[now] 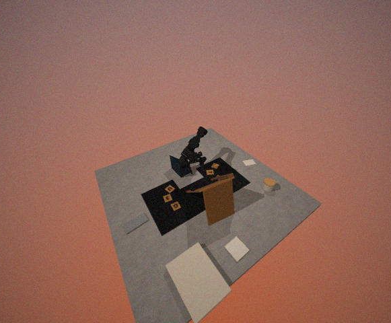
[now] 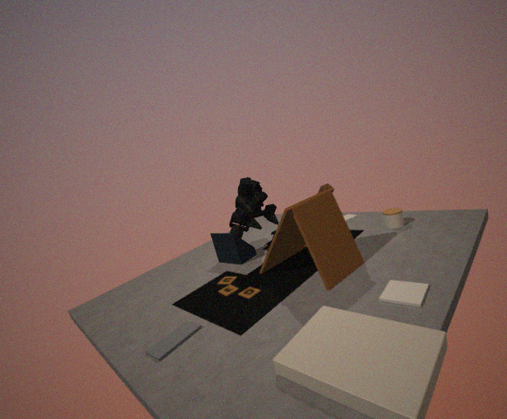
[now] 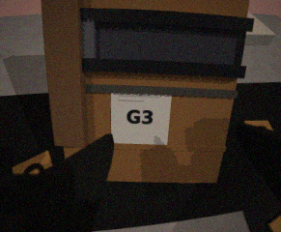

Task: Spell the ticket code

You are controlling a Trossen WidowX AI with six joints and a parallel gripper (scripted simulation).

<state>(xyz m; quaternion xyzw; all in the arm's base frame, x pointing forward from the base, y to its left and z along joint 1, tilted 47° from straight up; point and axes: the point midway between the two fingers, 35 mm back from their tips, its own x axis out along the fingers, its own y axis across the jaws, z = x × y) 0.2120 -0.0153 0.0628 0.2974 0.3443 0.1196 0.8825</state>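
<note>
My gripper tip is now 80 mm above the white ticket, 70 mm short of it and 20 mm to the right of it. The rest, counted from my gripper tip: white pad 510 mm ahead, 150 mm below, 40 mm to the right; black mat 160 mm below, 30 mm behind, 20 mm to the right; flat grey plate 510 mm to the right, 150 mm below, 60 mm ahead.
</note>
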